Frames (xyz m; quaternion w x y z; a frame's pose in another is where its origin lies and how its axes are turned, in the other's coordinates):
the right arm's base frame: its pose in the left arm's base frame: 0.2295 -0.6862 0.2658 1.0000 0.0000 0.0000 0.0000
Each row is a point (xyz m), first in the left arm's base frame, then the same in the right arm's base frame.
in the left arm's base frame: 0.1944 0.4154 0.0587
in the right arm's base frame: -0.0351 1.1016 -0.2071
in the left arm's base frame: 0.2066 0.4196 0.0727
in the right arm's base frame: -0.0229 1.1058 -0.1931
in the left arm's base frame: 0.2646 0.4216 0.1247
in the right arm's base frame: 0.0351 1.1078 -0.1411
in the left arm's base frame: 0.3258 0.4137 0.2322
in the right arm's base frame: 0.0963 1.0999 -0.0336
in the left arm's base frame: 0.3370 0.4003 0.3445
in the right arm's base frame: 0.1075 1.0865 0.0787
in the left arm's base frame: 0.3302 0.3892 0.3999
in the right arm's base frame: 0.1007 1.0754 0.1341
